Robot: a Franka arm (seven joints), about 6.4 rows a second.
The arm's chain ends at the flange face. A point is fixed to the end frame.
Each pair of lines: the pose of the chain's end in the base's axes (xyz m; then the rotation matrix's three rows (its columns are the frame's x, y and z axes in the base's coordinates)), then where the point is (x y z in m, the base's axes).
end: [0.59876 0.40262 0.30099], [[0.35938 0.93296 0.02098], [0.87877 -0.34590 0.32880], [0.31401 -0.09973 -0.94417]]
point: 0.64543 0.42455 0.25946
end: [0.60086 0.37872 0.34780], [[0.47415 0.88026 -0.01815], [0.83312 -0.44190 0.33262], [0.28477 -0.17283 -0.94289]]
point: 0.64620 0.39593 0.30273
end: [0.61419 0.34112 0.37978], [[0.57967 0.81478 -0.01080], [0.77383 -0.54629 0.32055], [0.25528 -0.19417 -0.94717]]
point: 0.65968 0.35221 0.33297
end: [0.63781 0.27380 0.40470], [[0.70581 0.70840 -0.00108], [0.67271 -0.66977 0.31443], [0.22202 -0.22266 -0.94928]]
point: 0.68240 0.27732 0.35588
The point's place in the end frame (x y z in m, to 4 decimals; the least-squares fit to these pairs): 0.0230 0.0401 0.0474
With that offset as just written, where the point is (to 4 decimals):
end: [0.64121 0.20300 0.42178], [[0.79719 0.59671 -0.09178], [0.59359 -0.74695 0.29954], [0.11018 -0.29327 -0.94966]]
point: 0.6791 0.2009 0.3675
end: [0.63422 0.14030 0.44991], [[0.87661 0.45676 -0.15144], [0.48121 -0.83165 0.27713], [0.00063 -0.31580 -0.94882]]
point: 0.6655 0.1312 0.3923
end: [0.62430 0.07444 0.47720], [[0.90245 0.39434 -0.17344], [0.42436 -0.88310 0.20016], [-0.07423 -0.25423 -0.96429]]
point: 0.6526 0.0583 0.4196
